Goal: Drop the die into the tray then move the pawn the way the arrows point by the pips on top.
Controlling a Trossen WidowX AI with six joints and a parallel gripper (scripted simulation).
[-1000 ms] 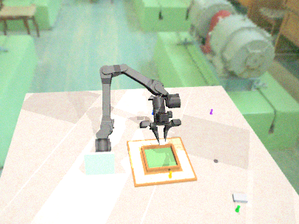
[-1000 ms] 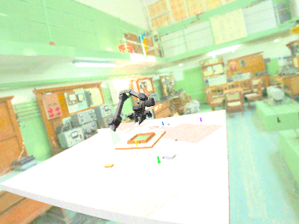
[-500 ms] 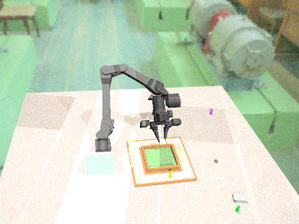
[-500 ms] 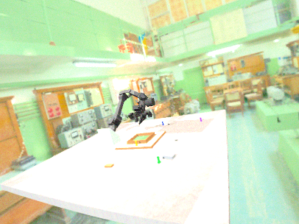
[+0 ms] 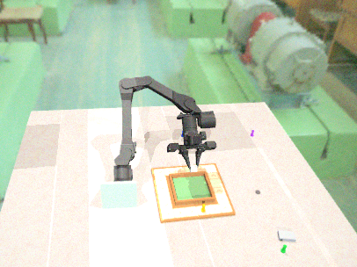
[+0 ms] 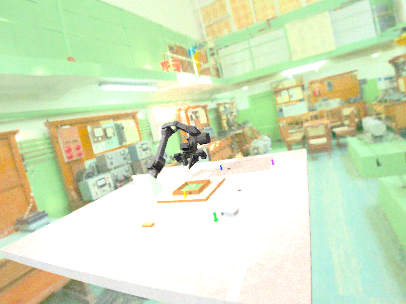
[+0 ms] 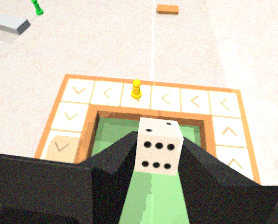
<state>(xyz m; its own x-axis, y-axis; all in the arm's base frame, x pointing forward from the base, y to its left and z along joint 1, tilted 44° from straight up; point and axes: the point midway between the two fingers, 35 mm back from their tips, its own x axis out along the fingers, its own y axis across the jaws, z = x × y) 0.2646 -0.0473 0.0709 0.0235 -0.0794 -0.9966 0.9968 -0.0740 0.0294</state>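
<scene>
My gripper tip is now right at the white die. Also, from my gripper tip: yellow pawn: 110 mm to the right, 100 mm below, 20 mm ahead; blue pawn: 370 mm to the left, 110 mm below, 50 mm ahead; grey tile: 290 mm ahead, 270 mm to the right, 120 mm below.
</scene>
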